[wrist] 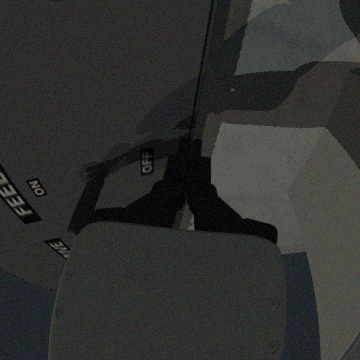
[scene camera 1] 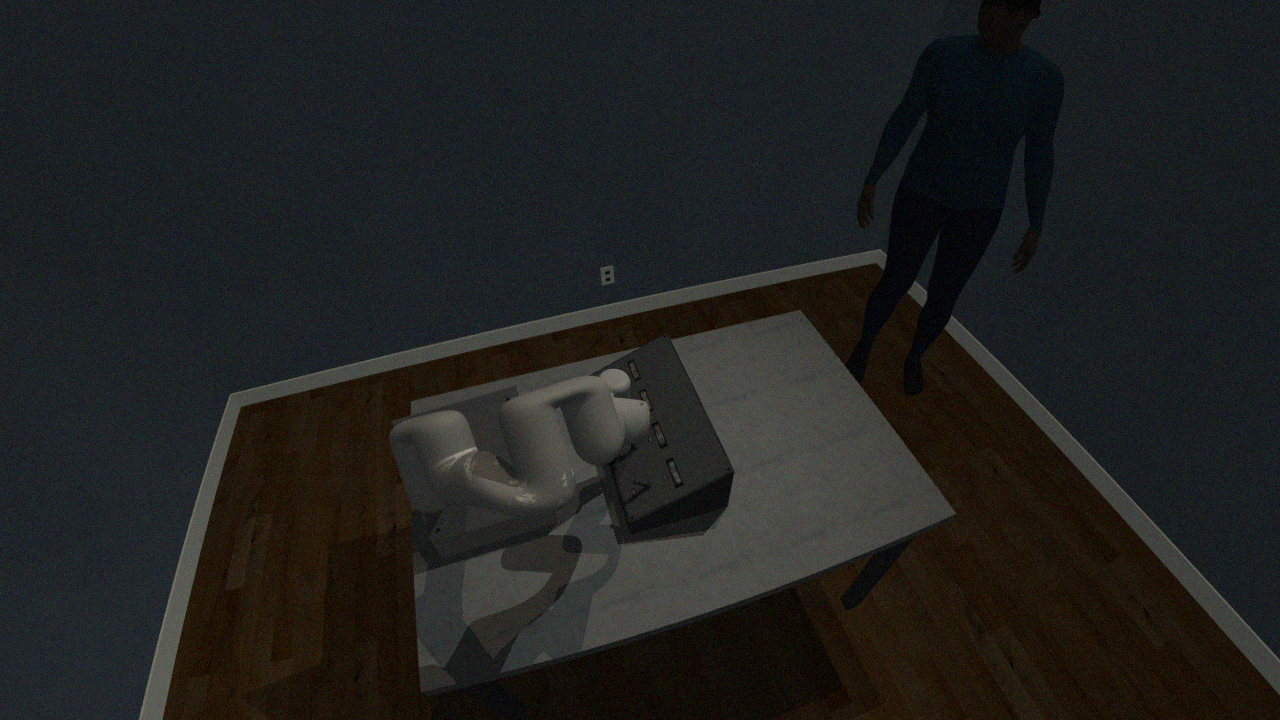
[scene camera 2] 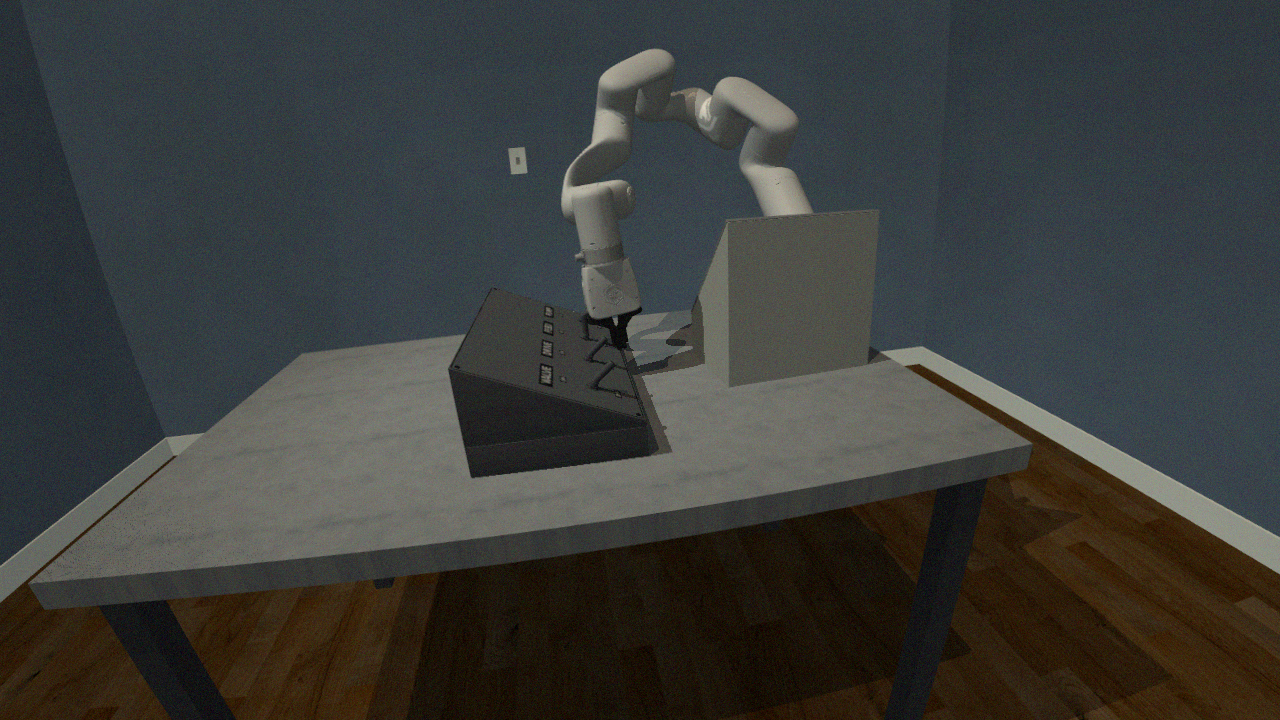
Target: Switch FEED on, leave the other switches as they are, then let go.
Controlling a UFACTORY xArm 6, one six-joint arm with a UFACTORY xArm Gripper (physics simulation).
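Pixels of known places: gripper, between the fingertips: [wrist: 190, 153] [scene camera 2: 621, 347]; arm's base, origin of its link: [scene camera 2: 804, 252].
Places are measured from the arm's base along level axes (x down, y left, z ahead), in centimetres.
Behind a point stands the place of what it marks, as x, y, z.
A dark sloped switch box [scene camera 1: 689, 411] @(6.5, -4.3, 59.6) [scene camera 2: 501, 335] @(7.1, 5.6, 59.1) [wrist: 100, 65] @(13.7, -11.9, 41.9) carries several levers in a row. In the wrist view the FEED label [wrist: 20, 201] @(10.4, -4.4, 50.3), its ON label [wrist: 36, 187] @(11.2, -5.2, 48.3) and OFF label [wrist: 146, 161] @(14.6, -4.4, 40.4) show. The FEED lever [wrist: 88, 200] @(10.5, -5.2, 43.4) rises between ON and OFF, towards the lower left; its exact setting is hard to tell. In scene camera 2 what appears to be this lever [scene camera 2: 584, 327] @(10.7, -4.2, 43.9) stands steeper than the two nearer ones. My gripper [scene camera 2: 620, 344] @(15.7, -4.4, 37.1) [wrist: 190, 153] @(15.7, -4.4, 37.1) is shut and empty, low at the box's low edge, on the OFF side of the lever.
Nearer levers [scene camera 2: 597, 350] @(11.4, 7.8, 43.6) [scene camera 2: 609, 374] @(10.8, 19.8, 44.1) lean towards the low edge. Part of another label [wrist: 59, 247] @(10.2, 4.8, 51.7) shows below FEED. A pale wedge-shaped block [scene camera 2: 801, 295] @(6.1, 8.7, 5.7) stands beside the box on the table [scene camera 1: 769, 394] @(22.0, 3.0, 90.7) [scene camera 2: 340, 429] @(22.0, -0.2, 90.6). A person [scene camera 1: 975, 134] stands beyond the table.
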